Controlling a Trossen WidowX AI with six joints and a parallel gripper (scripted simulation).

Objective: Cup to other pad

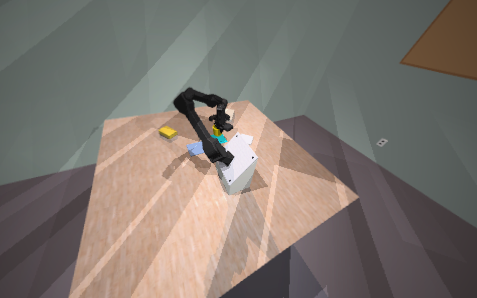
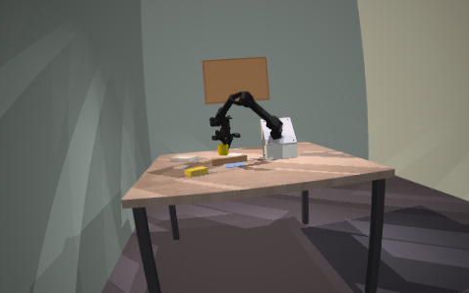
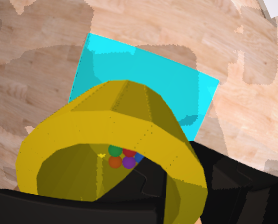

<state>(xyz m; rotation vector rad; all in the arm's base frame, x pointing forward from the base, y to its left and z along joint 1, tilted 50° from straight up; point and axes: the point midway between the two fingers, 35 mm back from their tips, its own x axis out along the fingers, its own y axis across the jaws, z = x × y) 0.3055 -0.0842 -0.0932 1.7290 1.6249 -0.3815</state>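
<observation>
Right now the cyan pad is 20 mm ahead of my gripper tip, 10 mm to the left of it and 80 mm below it. Round my gripper tip: yellow cup: 20 mm ahead, 10 mm to the left; wooden bar: 10 mm ahead, 100 mm to the left, 60 mm below; light blue pad: 190 mm to the left, 80 mm below.
</observation>
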